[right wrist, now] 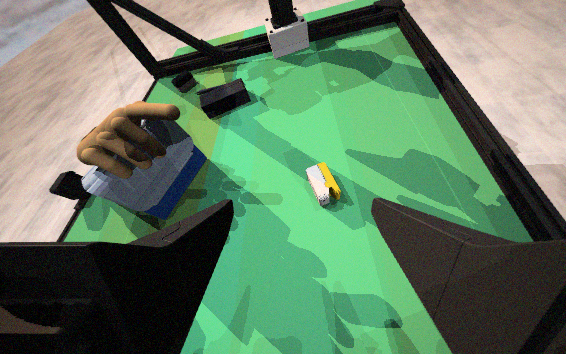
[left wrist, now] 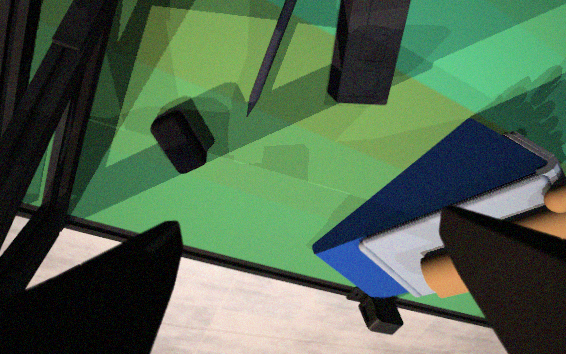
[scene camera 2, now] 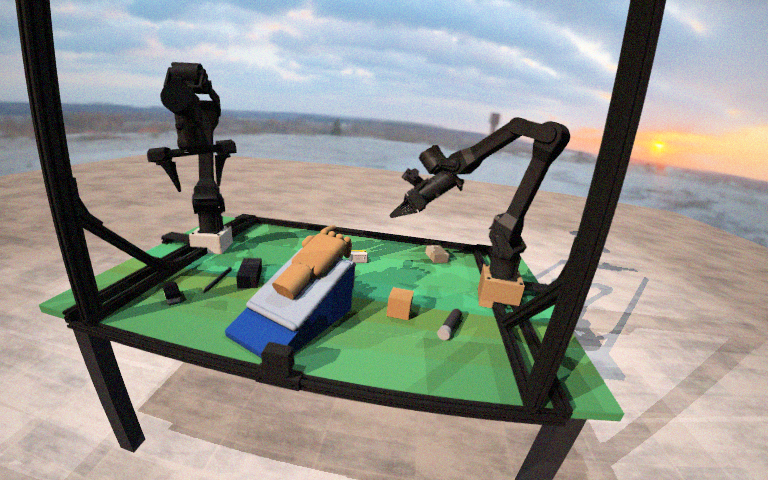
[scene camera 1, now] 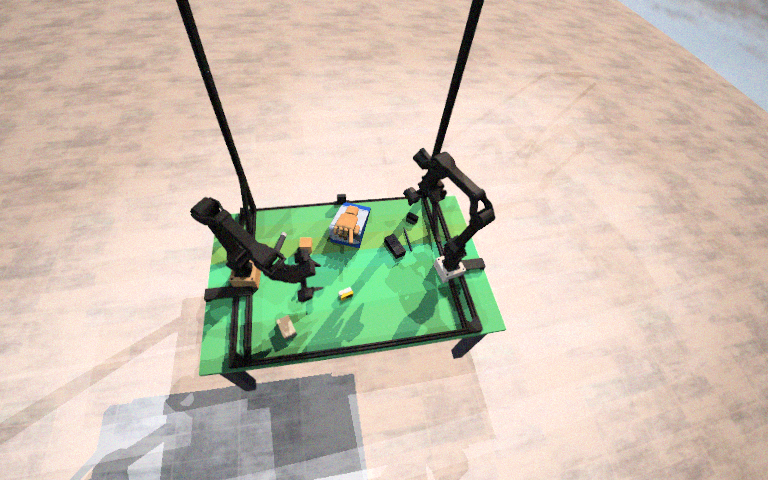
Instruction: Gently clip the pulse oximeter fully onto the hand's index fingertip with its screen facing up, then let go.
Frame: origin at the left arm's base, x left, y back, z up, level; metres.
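Seen in the pictures: left gripper, fingertip midpoint: [left wrist: 311, 227] [scene camera 2: 199, 189] [scene camera 1: 416, 201]; right gripper, fingertip midpoint: [right wrist: 302, 205] [scene camera 2: 391, 215] [scene camera 1: 321, 276]; left arm's base, origin of the base link: [right wrist: 283, 20] [scene camera 2: 210, 230] [scene camera 1: 450, 264]; right arm's base, origin of the base link: [scene camera 2: 503, 274] [scene camera 1: 243, 269].
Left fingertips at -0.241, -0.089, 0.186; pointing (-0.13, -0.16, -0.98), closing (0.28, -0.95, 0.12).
Note:
Pixels of each thing's top centre, then the offset from my left fingertips to it, as dx, dy, dz.
- pulse oximeter, middle of its top: [right wrist: 322, 178] [scene camera 2: 358, 251] [scene camera 1: 346, 292] +0.199, -0.383, -0.213
- black box, middle of its top: [left wrist: 374, 42] [right wrist: 221, 91] [scene camera 2: 249, 266] [scene camera 1: 395, 244] +0.048, -0.094, -0.210
- dark pen, middle of its top: [left wrist: 273, 48] [scene camera 2: 217, 277] +0.021, -0.014, -0.235
- small black block, middle of its top: [left wrist: 178, 147] [scene camera 2: 170, 286] [right wrist: 179, 76] [scene camera 1: 412, 215] -0.079, +0.057, -0.212
- orange cube, middle of its top: [scene camera 2: 401, 294] [scene camera 1: 305, 242] -0.083, -0.475, -0.195
- cylinder, middle of its top: [scene camera 2: 451, 318] [scene camera 1: 279, 240] -0.143, -0.582, -0.217
- tan block, middle of its top: [scene camera 2: 437, 249] [scene camera 1: 286, 326] +0.257, -0.647, -0.215
The pulse oximeter [scene camera 1: 345, 293] [scene camera 2: 359, 256] [right wrist: 323, 183], a small white and yellow clip, lies on the green table, apart from the hand. The tan hand [scene camera 1: 347, 222] [scene camera 2: 322, 254] [left wrist: 445, 275] [right wrist: 115, 140] rests on a grey-topped blue wedge [scene camera 2: 334, 308] [left wrist: 415, 185] [right wrist: 185, 172], one finger extended past the curled ones. My right gripper [scene camera 1: 320, 276] [scene camera 2: 391, 215] [right wrist: 302, 205] is open and empty above the table; in its wrist view the oximeter shows beyond and between the fingertips. My left gripper [scene camera 2: 199, 187] [left wrist: 311, 227] is open and empty, high near its own base.
A black box [scene camera 1: 394, 246] [scene camera 2: 249, 272] [left wrist: 370, 55], a dark pen [scene camera 2: 216, 279] [left wrist: 270, 60] and a small black block [scene camera 2: 172, 292] [left wrist: 180, 140] lie near the left arm. An orange cube [scene camera 1: 305, 243] [scene camera 2: 399, 302], a cylinder [scene camera 2: 451, 323] and a tan block [scene camera 1: 286, 327] [scene camera 2: 437, 253] lie near the right arm.

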